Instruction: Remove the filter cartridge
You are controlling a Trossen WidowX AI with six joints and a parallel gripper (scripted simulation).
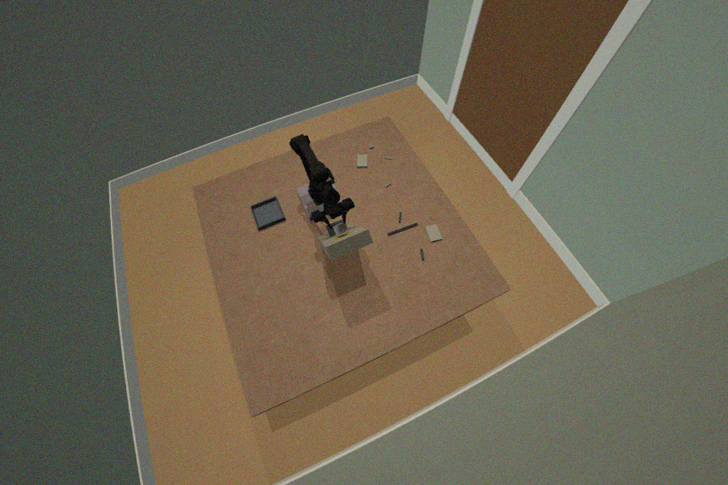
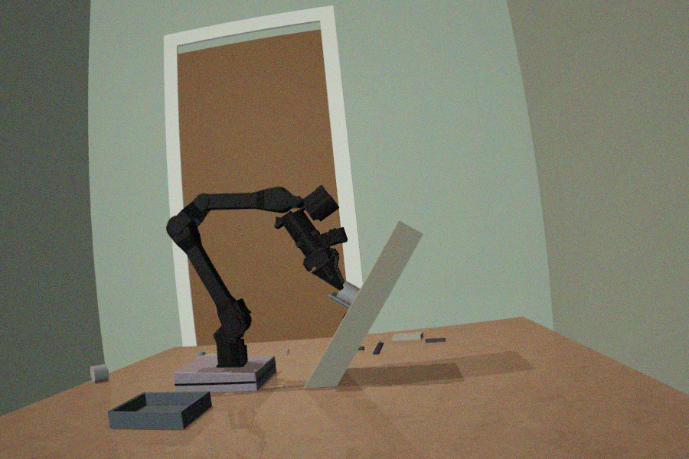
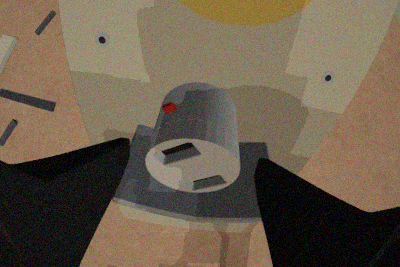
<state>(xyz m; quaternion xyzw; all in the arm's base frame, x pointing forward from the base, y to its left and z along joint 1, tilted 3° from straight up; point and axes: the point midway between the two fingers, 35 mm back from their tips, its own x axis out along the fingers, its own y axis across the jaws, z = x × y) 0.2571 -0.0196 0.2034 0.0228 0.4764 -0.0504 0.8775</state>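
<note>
My gripper tip is 1 cm short of the white round cartridge and 1 cm above it. Round my gripper tip: service panel 5 cm ahead, 1 cm to the right, 3 cm below; dark tray 37 cm behind, 25 cm to the right, 20 cm below.
</note>
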